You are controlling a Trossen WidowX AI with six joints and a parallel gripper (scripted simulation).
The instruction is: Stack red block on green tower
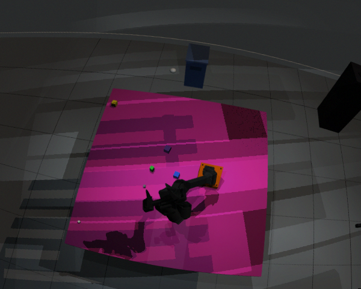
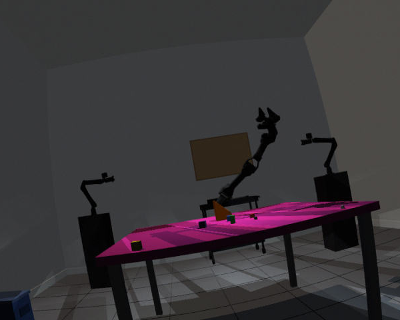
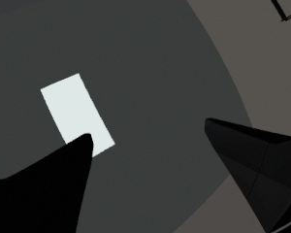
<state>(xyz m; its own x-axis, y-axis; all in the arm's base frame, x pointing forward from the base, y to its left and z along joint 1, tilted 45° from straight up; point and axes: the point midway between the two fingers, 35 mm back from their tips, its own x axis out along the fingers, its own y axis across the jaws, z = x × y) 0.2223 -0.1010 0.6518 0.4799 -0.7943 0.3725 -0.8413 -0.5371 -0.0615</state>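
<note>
The red block is 660 mm below my gripper tip, 200 mm to the right of it and 20 mm ahead of it. Round my gripper tip: small white piece (670 mm below, 510 mm ahead, 160 mm to the left); blue block (660 mm below, 340 mm to the right, 30 mm behind); purple block (650 mm below, 510 mm to the right, 70 mm ahead).
</note>
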